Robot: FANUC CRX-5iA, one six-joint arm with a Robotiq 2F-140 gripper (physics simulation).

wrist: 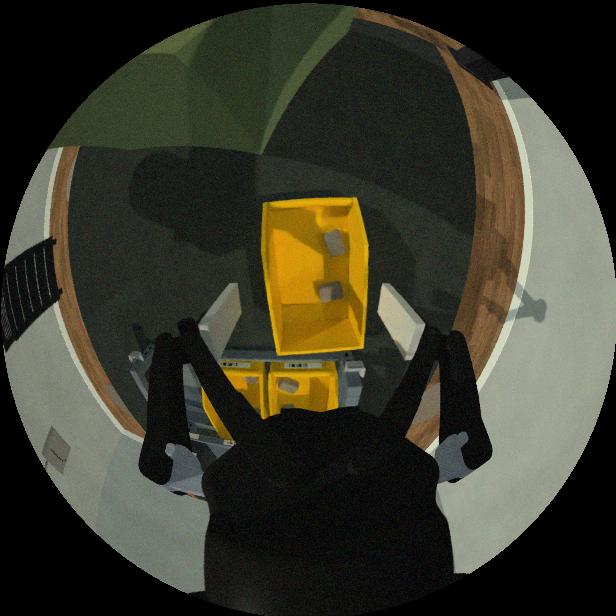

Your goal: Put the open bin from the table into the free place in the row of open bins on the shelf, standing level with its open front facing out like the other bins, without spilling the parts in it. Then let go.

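A yellow open bin (pixel 314 274) stands on the dark table top below me, seen from above, with two small grey parts (pixel 332 267) lying inside it. My gripper (pixel 313 318) hangs above the bin's near end with its two pale finger pads spread wide, one on each side, and nothing between them. It is open and clear of the bin's walls. Below the bin in the picture is the shelf (pixel 287 373) with two yellow bins (pixel 275 387) side by side, each holding a grey part.
The dark table top has a wooden rim (pixel 494 229) curving round its right and left sides. Pale floor lies beyond the rim. A black ribbed object (pixel 28 293) sits at the far left edge. A small grey plate (pixel 57 449) lies on the floor at lower left.
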